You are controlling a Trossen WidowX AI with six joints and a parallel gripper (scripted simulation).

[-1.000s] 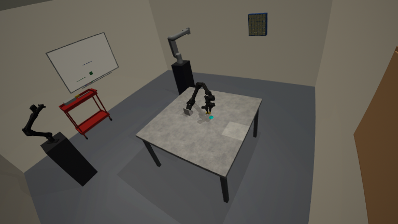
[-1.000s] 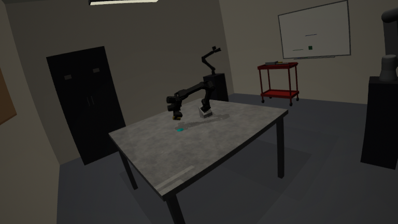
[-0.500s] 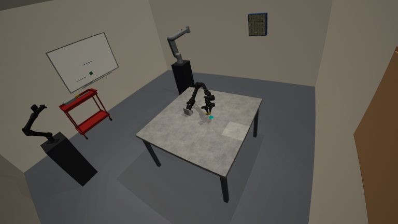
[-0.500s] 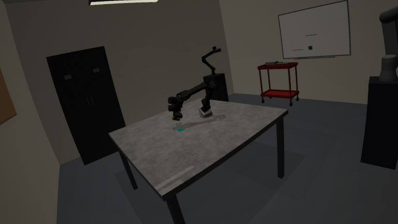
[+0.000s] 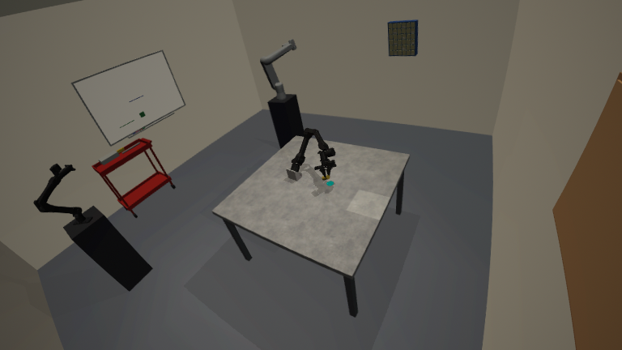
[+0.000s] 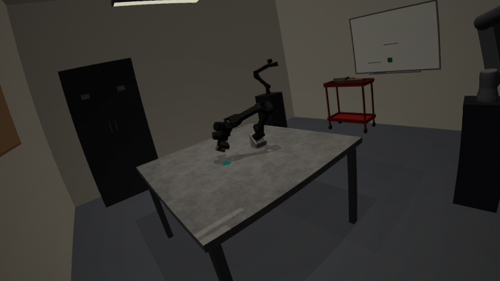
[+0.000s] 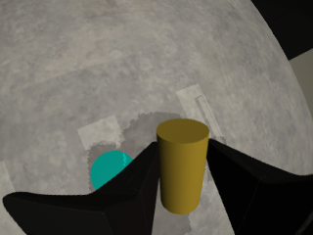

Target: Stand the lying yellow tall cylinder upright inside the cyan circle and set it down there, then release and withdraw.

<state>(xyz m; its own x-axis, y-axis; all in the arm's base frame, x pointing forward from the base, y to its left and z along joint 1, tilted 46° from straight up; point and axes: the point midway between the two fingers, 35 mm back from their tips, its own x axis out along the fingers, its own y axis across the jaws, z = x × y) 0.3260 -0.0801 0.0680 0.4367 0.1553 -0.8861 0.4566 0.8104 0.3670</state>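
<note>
My gripper tip is 10 mm past the cyan circle, 50 mm to the right of it and 110 mm above it. Also, from my gripper tip: yellow tall cylinder: 20 mm behind, 10 mm below.
</note>
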